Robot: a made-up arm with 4 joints.
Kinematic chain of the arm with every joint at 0, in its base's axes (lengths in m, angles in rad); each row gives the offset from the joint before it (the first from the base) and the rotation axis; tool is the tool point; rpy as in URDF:
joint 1: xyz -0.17 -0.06 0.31 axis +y
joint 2: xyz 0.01 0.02 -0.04 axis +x
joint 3: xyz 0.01 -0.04 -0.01 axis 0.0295 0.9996 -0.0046
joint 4: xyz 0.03 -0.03 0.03 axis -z
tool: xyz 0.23 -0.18 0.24 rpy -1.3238 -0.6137 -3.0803
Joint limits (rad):
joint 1: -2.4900..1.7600
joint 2: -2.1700..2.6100
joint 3: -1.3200..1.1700
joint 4: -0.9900..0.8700
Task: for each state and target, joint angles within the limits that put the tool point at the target. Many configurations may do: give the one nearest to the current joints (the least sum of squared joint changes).
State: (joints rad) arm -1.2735 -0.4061 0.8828 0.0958
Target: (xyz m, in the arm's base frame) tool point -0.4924 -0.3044 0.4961
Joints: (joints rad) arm -2.2323 -0.5611 0.8750 0.3283
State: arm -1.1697 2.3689 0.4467 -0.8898
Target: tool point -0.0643 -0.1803 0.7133
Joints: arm -1.6565 2.1480 0.2553 -0.8885
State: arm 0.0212 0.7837 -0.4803 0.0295
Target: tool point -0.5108 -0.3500 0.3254
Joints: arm 0.8793 0.9744 -1.3200 0.7622
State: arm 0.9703 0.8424 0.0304 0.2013
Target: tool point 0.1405 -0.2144 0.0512
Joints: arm 0.7979 0.5481 0.2802 -0.5471
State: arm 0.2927 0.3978 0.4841 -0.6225
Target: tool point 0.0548 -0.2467 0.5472
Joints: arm 0.0449 0.6533 -0.3681 -0.9288
